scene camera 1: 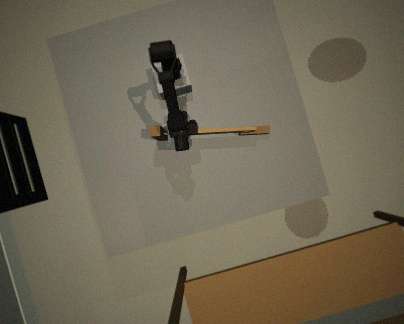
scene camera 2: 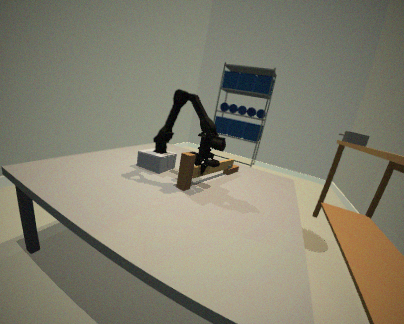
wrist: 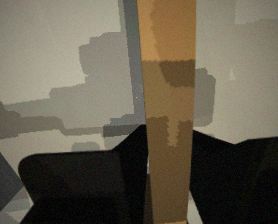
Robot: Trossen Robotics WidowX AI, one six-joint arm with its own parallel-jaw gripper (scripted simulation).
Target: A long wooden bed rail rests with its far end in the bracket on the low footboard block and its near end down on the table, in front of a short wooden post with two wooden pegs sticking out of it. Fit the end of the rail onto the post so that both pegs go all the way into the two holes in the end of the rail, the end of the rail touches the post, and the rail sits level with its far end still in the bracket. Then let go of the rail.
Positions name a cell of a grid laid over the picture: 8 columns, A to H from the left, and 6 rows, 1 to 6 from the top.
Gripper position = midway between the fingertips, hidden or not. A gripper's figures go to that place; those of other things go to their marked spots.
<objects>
My gripper (wrist: E4) is 0.11 m from the lens. A wooden bed rail (wrist: E2) is 0.05 m from the lens.
</objects>
